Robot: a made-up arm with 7 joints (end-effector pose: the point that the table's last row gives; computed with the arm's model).
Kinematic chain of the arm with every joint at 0, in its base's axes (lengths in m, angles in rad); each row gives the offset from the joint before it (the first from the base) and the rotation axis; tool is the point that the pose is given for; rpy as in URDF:
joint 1: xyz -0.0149 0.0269 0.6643 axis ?
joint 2: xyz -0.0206 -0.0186 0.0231 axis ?
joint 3: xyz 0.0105 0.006 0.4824 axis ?
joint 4: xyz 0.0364 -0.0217 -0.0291 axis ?
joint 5: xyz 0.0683 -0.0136 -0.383 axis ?
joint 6: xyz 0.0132 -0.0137 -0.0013 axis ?
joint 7: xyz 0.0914 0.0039 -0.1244 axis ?
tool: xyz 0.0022 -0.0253 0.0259 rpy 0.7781 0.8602 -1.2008
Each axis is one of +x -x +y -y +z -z.
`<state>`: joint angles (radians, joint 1 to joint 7).
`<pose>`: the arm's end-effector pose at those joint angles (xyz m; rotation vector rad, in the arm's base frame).
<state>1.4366 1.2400 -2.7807 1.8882 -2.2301 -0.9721 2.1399</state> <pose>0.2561 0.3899 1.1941 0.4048 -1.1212 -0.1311</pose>
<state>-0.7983 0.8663 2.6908 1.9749 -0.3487 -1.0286 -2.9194</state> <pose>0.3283 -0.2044 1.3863 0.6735 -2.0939 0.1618</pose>
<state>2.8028 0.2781 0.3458 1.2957 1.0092 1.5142 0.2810</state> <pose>-0.5606 0.0410 0.8663 -0.9449 1.2045 0.1416</pose>
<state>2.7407 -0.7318 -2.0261 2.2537 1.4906 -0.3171 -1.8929</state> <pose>0.7882 -0.0691 1.0768 2.2341 -0.7075 -0.1811</pose>
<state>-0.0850 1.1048 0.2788 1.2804 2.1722 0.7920 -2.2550</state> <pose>0.5485 0.0676 0.3425 2.2214 0.4907 -0.7106</pose>
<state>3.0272 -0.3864 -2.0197 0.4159 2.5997 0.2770 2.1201</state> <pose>0.1802 0.2249 0.6344 0.7154 0.9076 1.1601</pose>
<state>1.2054 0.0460 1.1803 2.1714 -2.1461 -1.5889 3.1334</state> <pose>-0.2346 0.1968 1.2988 0.0592 2.3021 0.6891</pose>
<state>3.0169 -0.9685 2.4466 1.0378 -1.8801 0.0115 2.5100</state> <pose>0.3798 -0.2786 0.5090 0.9581 -1.0217 -2.0448</pose>
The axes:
joint 1: +z
joint 2: +y
joint 3: +z
joint 4: -y
joint 5: -z
joint 6: +y
joint 7: -z

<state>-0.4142 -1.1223 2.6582 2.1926 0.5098 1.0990 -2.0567</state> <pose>-0.7574 0.5816 0.7041 -1.0209 0.9712 2.4648</pose>
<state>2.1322 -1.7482 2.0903 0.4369 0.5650 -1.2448 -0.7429</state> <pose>-0.1639 -0.3682 0.6100 -0.5769 0.1496 -1.9028</pose>
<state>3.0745 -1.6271 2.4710 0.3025 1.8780 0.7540 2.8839</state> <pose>-0.0288 -0.1605 0.5191 0.9307 1.4174 -1.0667</pose>
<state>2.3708 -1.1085 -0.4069 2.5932 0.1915 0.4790 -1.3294</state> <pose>0.6738 -0.4373 1.2684 -2.6851 0.6762 -1.2222</pose>
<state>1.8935 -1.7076 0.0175 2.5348 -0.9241 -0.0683 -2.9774</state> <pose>0.2361 -0.8979 0.7760 0.2641 -1.6439 -0.6328</pose>
